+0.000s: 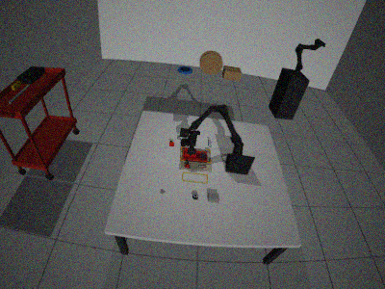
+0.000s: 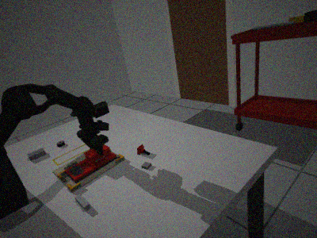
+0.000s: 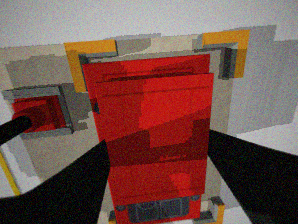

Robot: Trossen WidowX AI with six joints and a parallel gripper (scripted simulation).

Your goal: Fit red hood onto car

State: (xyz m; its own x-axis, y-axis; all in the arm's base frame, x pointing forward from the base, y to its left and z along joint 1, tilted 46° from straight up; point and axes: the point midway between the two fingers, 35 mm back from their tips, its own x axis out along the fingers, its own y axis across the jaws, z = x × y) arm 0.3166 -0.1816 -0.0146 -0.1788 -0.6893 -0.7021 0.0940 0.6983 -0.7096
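The red hood is right at my gripper tip.
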